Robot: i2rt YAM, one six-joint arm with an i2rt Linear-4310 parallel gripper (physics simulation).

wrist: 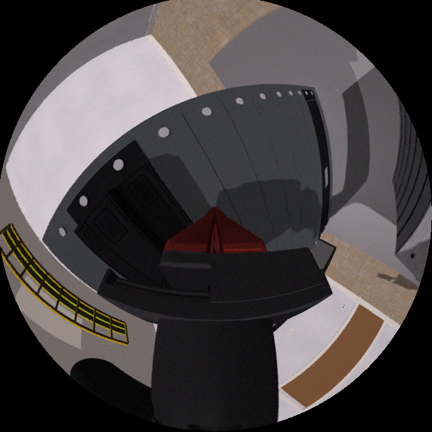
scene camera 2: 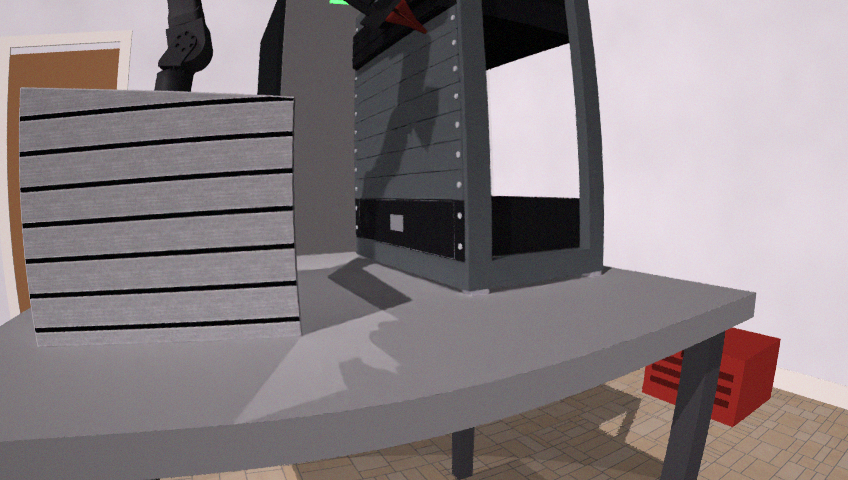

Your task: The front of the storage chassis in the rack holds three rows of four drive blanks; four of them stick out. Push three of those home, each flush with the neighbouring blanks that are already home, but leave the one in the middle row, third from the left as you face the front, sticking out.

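Places are measured from the arm's base along level axes (x ahead, y left, z up), in centimetres.
Where they show: gripper, fingertip midpoint: point(scene camera 2: 425, 32).
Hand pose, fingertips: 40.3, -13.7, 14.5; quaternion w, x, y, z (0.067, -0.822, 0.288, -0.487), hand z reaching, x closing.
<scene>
Each offset is from my fingertips to the centre of the thing, as dx, dy, dz. "spot": to the spot under its first point. Level surfaces: height alone.
The black storage chassis @(spot: +3.5, +23.8, +2.9) point(scene camera 2: 370, 52) point(wrist: 142, 190) sits in the upper part of the dark grey rack point(scene camera 2: 476, 178) point(wrist: 185, 112), cut off by the top edge of the scene view. In the wrist view, two rectangular blank faces show toward its far end; the rest are dark or behind my gripper. I cannot tell the rows or which blanks stick out. My gripper point(scene camera 2: 423, 29) point(wrist: 214, 212) is shut and empty, red tips together. In the wrist view the tips overlap the border between the chassis and the grey filler panels point(scene camera 2: 386, 113) point(wrist: 240, 150); contact cannot be told.
A grey ribbed block point(scene camera 2: 157, 205) point(wrist: 412, 165) stands on the table @(dz -42.7) point(scene camera 2: 535, 333) in front of the rack. A black panel with a light label @(spot: +3.2, +14.2, -33.3) point(scene camera 2: 396, 222) fills the rack's bottom. A red cabinet point(scene camera 2: 752, 374) stands on the floor. A yellow ladder-like frame shows at the wrist view's lower left.
</scene>
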